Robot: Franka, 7 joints.
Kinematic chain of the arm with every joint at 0, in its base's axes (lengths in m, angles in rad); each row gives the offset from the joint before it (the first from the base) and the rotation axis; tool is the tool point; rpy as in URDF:
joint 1: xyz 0 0 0.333 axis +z
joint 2: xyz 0 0 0 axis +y
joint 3: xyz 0 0 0.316 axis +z
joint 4: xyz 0.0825 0 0 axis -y
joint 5: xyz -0.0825 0 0.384 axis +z
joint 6: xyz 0 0 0 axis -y
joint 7: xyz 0.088 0 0 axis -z
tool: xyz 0 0 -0.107 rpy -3.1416 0 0
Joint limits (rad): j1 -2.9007..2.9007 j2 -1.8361..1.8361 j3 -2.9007..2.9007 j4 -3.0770..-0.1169 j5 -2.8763..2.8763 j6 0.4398..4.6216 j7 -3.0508..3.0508
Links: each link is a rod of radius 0.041 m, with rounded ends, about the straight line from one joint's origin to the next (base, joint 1, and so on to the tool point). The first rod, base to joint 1, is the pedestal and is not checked.
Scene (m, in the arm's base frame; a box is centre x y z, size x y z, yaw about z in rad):
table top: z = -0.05
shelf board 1: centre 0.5 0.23 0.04 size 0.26 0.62 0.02 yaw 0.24
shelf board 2: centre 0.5 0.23 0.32 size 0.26 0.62 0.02 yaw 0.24
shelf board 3: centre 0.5 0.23 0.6 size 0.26 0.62 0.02 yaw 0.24
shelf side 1: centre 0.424 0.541 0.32 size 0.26 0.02 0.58 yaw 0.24
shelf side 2: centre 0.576 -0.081 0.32 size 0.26 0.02 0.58 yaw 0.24
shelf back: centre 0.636 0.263 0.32 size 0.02 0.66 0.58 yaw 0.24
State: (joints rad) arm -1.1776 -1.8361 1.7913 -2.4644 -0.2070 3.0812 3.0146
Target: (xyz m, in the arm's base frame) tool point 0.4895 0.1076 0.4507
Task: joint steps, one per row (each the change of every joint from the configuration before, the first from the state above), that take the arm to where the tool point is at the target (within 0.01 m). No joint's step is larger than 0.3 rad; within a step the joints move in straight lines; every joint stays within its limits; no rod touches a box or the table.
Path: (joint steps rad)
1: 0.2846 0.1617 0.0597 -0.2917 -0.0405 0.0575 0.0000
2: 0.2845 0.1617 0.0596 -0.2917 -0.0404 0.0575 0.0000
3: -0.0768 -0.1078 -0.2194 -0.0097 0.0481 -0.0699 0.0000
4: -0.0769 -0.1078 -0.2195 -0.0098 0.0481 -0.0699 0.0000
5: -0.0769 -0.1078 -0.2195 -0.0097 0.0482 -0.0699 0.0000
6: -0.1972 0.0333 0.0196 0.1999 0.0024 0.0120 0.0000
7: -0.1971 0.0334 0.0196 0.1999 0.0025 0.0120 0.0000
8: -0.1972 0.0333 0.0195 0.1999 0.0025 0.0121 0.0000

